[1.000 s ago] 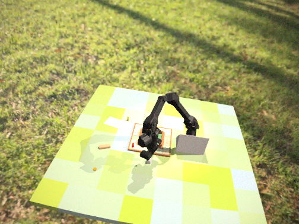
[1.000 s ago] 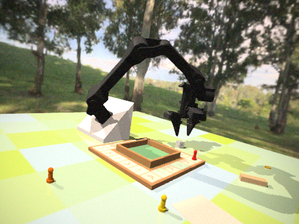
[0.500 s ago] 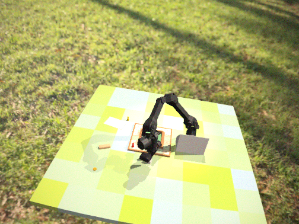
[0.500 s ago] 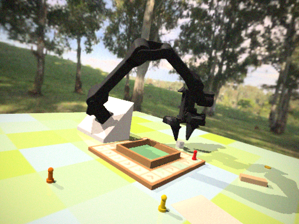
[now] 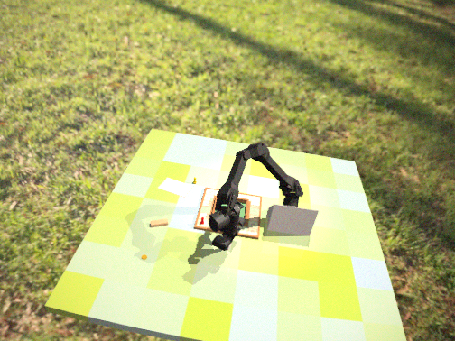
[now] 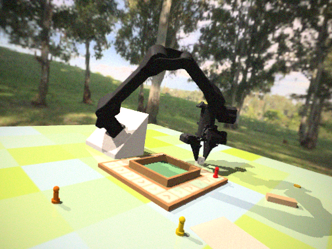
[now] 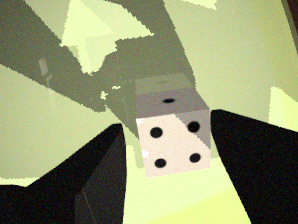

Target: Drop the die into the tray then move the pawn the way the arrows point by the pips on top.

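The red pawn is 130 mm ahead of my gripper tip, 100 mm to the right of it and 20 mm above it. From my gripper tip the other things lie so: yellow pawn (390 mm to the right, 240 mm ahead, 10 mm above); then white die (right at my gripper tip); then wooden block (310 mm ahead, 50 mm to the right).
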